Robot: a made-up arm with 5 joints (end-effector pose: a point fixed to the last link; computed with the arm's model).
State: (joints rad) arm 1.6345 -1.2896 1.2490 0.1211 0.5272
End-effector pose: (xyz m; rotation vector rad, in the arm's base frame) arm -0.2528 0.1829 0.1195 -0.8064 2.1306 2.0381
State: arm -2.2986 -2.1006 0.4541 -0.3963 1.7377
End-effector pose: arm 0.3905 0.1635 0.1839 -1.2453 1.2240 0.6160
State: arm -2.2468 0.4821 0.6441 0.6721 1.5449
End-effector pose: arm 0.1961 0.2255 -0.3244 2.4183 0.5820 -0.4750
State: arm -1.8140 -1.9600 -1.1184 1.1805 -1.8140
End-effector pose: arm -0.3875 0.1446 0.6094 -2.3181 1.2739 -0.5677
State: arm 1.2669 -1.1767 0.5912 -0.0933 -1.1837
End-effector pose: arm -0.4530 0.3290 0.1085 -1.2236 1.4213 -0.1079
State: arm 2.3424 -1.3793 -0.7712 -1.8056 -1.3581
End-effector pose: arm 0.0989 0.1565 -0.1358 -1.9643 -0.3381 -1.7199
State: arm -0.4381 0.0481 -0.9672 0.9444 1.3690
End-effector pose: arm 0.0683 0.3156 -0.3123 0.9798 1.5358 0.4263
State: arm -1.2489 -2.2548 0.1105 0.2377 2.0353
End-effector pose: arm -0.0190 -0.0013 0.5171 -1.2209 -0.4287 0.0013
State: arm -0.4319 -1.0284 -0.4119 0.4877 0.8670
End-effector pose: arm -0.2347 0.3285 0.0361 -0.4940 -2.8143 -1.0809
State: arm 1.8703 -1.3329 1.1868 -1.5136 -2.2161
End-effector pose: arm -0.2389 -0.0268 -0.0190 -1.1968 -0.2028 0.4608
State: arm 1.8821 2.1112 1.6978 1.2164 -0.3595
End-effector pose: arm 0.1674 0.0169 -0.5481 -0.6741 -1.0319 2.6157
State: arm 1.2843 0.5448 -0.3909 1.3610 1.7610
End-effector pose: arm 0.1329 0.3420 0.3703 0.7532 -0.9943 1.5358
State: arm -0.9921 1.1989 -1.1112 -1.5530 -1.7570
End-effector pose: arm 0.1918 0.1901 -0.1266 -1.2744 2.4728 -1.1859
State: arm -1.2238 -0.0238 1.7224 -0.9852 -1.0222
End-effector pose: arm 0.1938 -0.2572 0.1131 1.4363 1.5148 1.3612
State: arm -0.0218 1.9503 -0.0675 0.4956 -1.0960
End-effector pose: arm 0.1340 -0.2216 0.6026 2.5070 1.2084 -0.2544
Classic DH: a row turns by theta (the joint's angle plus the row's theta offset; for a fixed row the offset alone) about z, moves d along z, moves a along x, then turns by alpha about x. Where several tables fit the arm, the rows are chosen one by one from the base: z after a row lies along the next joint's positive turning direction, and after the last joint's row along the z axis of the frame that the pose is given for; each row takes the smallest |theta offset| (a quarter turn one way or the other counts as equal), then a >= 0, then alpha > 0; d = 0 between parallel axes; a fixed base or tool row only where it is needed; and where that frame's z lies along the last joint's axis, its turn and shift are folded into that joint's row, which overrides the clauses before.
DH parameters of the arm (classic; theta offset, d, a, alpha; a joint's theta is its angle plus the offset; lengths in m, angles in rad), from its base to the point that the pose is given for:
base (fixed): 0.1141 0.0226 0.0383 1.5003
joint 1: 0.2728 -0.0363 -0.0133 1.2598
joint 2: -1.5245 -0.0008 0.0147 -1.4186
joint 3: 0.9026 0.2475 0.3188 2.0239
joint 4: 0.1108 0.0865 0.1459 -1.9131
joint 5: 0.3947 0.0678 -0.0451 0.7775
tool (fixed): -1.5421 -0.2405 0 0

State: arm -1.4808 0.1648 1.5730 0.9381 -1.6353
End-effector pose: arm 0.6640 -0.2240 -0.1196 -0.5170 -1.7254 -0.1762
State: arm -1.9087 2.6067 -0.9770 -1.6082 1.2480
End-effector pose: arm -0.0336 -0.2998 0.0860 1.4781 1.8527 0.2873
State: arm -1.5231 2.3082 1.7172 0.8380 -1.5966
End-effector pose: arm 0.0922 0.2087 0.7090 1.9143 1.6300 -0.6596
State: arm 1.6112 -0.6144 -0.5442 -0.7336 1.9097
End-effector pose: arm 0.2325 0.3803 -0.1111 -1.3698 1.7810 2.1613
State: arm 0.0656 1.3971 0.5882 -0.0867 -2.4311
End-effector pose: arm -0.0107 0.0950 0.6723 1.2787 1.8469 -1.0539
